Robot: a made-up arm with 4 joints.
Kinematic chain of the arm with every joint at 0, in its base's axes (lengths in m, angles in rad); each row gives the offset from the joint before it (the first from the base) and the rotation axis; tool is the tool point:
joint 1: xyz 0 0 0.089 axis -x
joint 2: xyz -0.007 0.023 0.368 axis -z
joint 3: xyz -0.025 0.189 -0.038 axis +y
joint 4: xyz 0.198 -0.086 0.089 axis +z
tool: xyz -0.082 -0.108 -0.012
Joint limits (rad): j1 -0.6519..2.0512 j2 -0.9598..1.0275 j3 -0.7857..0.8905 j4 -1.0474..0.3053
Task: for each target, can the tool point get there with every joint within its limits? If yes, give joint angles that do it. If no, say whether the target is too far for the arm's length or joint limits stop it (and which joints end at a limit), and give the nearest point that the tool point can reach.
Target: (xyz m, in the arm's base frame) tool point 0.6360 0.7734 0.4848
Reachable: no: too far | nearest point 0.1024 0.3911 0.2892 | short by 0.685 m
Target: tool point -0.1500 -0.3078 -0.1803
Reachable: no: joint limits stop it (at a limit: joint 1, joint 2, joint 3, joint 4) | nearest point 0.0394 -0.2385 0.2341 | short by 0.461 m
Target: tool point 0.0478 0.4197 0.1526
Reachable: yes | joints 1.3405 0.0806 -0.1860 -0.2177
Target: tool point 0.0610 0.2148 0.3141
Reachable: yes | joints 0.9884 0.8709 0.7608 0.0344
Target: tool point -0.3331 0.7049 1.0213
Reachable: no: too far | nearest point -0.0135 0.2969 0.4817 | short by 0.748 m
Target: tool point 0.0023 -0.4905 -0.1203
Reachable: no: joint limits stop it (at a limit: joint 1, joint 2, joint 4) | nearest point 0.0408 -0.2439 0.2376 | short by 0.436 m
